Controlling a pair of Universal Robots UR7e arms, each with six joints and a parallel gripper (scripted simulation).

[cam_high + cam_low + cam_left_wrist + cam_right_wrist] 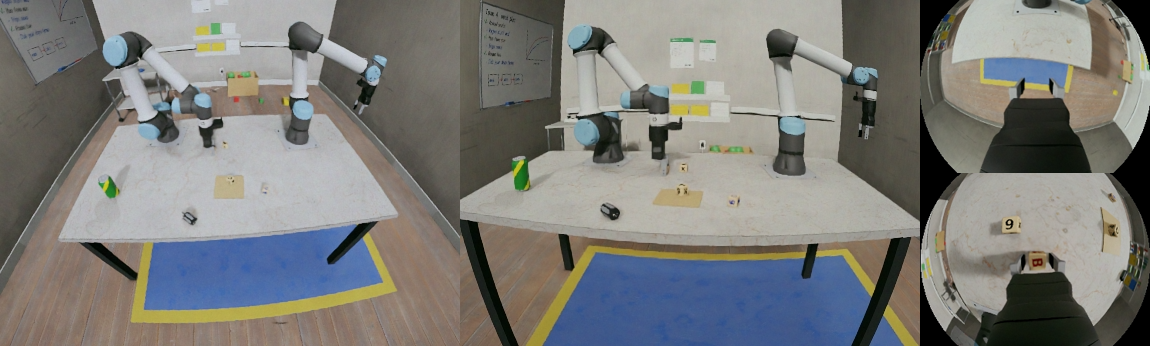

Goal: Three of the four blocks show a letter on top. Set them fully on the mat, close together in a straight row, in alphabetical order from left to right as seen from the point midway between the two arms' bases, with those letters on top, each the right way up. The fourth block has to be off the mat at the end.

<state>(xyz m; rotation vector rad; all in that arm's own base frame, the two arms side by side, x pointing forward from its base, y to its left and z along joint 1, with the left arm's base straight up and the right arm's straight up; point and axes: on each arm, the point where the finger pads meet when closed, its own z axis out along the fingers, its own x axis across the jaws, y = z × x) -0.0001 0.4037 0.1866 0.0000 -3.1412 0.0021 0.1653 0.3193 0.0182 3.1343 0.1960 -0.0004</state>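
Observation:
Right now my right hand is 250 mm short of the tan mat, 110 mm to the right of it and 20 mm above it. The rest, counted from my right hand: black mouse-like object (440 mm ahead, 60 mm to the right); blue-marked block (280 mm to the left, 280 mm ahead); yellow can (480 mm to the right, 330 mm ahead, 40 mm above).

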